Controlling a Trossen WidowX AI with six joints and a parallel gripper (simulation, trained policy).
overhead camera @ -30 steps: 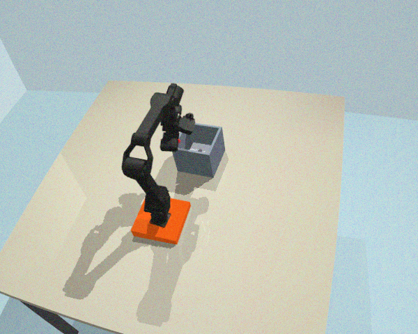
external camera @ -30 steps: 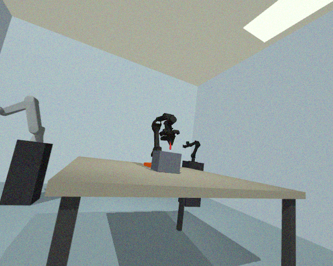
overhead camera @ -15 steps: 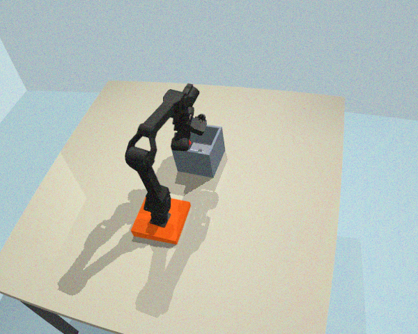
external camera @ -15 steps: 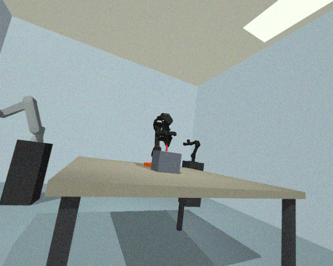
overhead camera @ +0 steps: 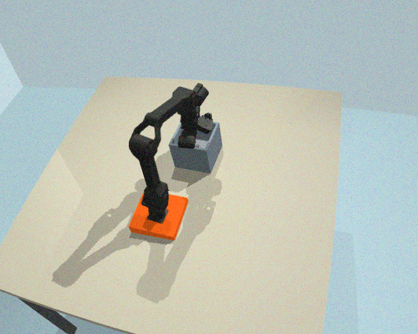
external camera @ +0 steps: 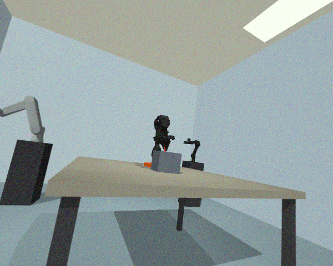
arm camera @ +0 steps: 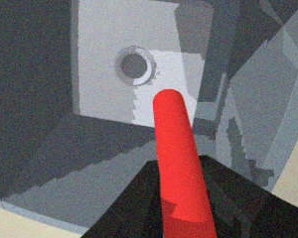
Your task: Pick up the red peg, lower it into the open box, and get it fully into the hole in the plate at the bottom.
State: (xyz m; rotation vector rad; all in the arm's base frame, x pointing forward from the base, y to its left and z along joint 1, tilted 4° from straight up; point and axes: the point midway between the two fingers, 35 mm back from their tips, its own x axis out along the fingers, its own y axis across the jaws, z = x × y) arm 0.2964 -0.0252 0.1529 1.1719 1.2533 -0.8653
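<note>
The plate lies 10 cm below my gripper tip and 3 cm ahead of it. From my gripper tip the other things lie so: red peg (1 cm to the right, 1 cm above).
</note>
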